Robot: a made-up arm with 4 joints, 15 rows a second.
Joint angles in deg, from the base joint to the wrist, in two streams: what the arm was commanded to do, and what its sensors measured. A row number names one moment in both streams.
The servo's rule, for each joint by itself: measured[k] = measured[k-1] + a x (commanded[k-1-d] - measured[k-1]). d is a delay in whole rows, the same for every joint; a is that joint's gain. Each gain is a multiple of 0.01, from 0.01 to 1. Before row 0 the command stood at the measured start. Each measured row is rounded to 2 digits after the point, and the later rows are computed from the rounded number. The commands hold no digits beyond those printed.
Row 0, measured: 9.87 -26.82 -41.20 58.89
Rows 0 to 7, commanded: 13.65 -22.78 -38.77 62.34; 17.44 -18.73 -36.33 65.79; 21.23 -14.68 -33.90 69.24; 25.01 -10.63 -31.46 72.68; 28.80 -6.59 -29.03 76.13; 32.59 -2.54 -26.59 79.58; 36.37 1.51 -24.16 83.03; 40.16 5.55 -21.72 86.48
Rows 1 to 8, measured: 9.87 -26.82 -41.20 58.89; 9.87 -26.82 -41.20 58.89; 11.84 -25.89 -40.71 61.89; 14.75 -24.24 -39.83 65.28; 18.12 -22.04 -38.64 68.73; 21.70 -19.42 -37.20 72.17; 25.39 -16.47 -35.57 75.62; 29.13 -13.27 -33.77 79.07
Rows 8 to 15, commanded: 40.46 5.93 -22.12 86.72; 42.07 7.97 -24.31 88.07; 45.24 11.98 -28.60 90.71; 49.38 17.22 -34.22 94.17; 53.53 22.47 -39.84 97.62; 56.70 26.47 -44.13 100.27; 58.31 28.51 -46.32 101.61; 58.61 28.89 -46.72 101.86
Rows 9 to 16, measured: 32.89 -9.87 -31.85 82.52; 36.67 -6.32 -29.82 85.97; 38.64 -3.50 -28.28 86.62; 40.42 -0.86 -27.49 87.88; 42.93 2.09 -27.71 90.34; 46.28 5.57 -29.01 93.67; 50.05 9.46 -31.18 97.11; 53.51 13.37 -33.77 99.86
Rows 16 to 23, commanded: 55.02 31.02 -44.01 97.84; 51.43 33.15 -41.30 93.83; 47.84 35.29 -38.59 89.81; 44.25 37.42 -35.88 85.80; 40.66 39.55 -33.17 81.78; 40.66 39.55 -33.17 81.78; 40.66 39.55 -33.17 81.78; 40.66 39.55 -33.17 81.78
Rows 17 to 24, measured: 56.01 16.85 -36.28 101.38; 57.36 19.62 -38.37 101.80; 56.14 22.24 -39.50 98.35; 53.69 24.75 -39.86 94.42; 50.65 27.17 -39.61 90.41; 47.32 29.53 -38.86 86.40; 43.86 31.83 -37.72 82.38; 42.20 33.61 -36.81 81.86
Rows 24 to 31, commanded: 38.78 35.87 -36.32 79.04; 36.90 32.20 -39.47 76.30; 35.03 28.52 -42.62 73.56; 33.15 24.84 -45.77 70.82; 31.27 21.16 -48.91 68.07; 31.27 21.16 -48.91 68.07; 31.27 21.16 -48.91 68.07; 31.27 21.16 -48.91 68.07
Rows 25 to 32, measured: 41.40 34.98 -36.08 81.79; 41.02 36.03 -35.50 81.78; 39.86 35.99 -35.66 79.40; 38.32 35.12 -36.42 76.70; 36.61 33.60 -37.66 73.97; 34.81 31.59 -39.28 71.23; 32.97 29.19 -41.21 68.48; 32.09 27.34 -42.75 68.12
